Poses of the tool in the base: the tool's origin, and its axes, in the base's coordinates. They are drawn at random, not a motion.
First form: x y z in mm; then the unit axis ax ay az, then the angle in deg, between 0 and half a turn.
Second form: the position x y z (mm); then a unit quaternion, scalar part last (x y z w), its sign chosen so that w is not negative. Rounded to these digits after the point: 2 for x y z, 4 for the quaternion.
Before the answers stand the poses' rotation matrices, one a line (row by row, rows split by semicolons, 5 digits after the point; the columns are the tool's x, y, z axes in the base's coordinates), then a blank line. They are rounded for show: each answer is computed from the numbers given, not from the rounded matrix.
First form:
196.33 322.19 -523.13 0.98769 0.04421 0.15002 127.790
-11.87 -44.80 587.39 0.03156 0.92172 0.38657 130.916
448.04 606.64 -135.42 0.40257 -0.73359 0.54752 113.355
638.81 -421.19 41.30 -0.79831 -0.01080 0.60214 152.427
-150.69 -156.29 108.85 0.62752 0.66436 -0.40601 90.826
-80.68 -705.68 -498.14 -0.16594 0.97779 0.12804 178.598
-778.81 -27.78 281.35 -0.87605 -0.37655 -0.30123 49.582
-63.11 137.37 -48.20 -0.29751 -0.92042 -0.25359 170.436
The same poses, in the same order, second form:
0.96055 -0.04813 0.27391; 0.18898 -0.60962 -0.76984; 0.20403 0.79123 -0.57647
-0.65330 -0.24398 0.71671; 0.34026 0.75104 0.56583; -0.67633 0.61352 -0.40764
-0.17012 -0.91506 -0.36569; 0.09026 0.35507 -0.93047; 0.98128 -0.19130 0.02219
0.31581 -0.26245 -0.91180; 0.29498 -0.88620 0.35725; -0.90180 -0.38179 -0.20245
0.38504 0.82888 0.40584; 0.01694 0.43332 -0.90108; -0.92274 0.35383 0.15280
-0.94464 -0.32759 -0.01856; -0.32133 0.91215 0.25441; -0.06641 0.24629 -0.96692
0.91823 0.34534 -0.19389; -0.11334 0.69822 0.70686; 0.37948 -0.62708 0.68027
-0.81031 0.58600 -0.00308; 0.50173 0.69648 0.51301; 0.30277 0.41415 -0.85838

196.33 322.19 -523.13 0.8869 0.0397 0.1347 0.4400
-11.87 -44.80 587.39 0.0287 0.8384 0.3516 0.4154
448.04 606.64 -135.42 0.3364 -0.6130 0.4575 0.5494
638.81 -421.19 41.30 -0.7753 -0.0105 0.5848 0.2383
-150.69 -156.29 108.85 0.4469 0.4731 -0.2892 0.7020
-80.68 -705.68 -498.14 -0.1659 0.9777 0.1280 0.0122
-778.81 -27.78 281.35 -0.3673 -0.1579 -0.1263 0.9078
-63.11 137.37 -48.20 -0.2965 -0.9172 -0.2527 0.0834

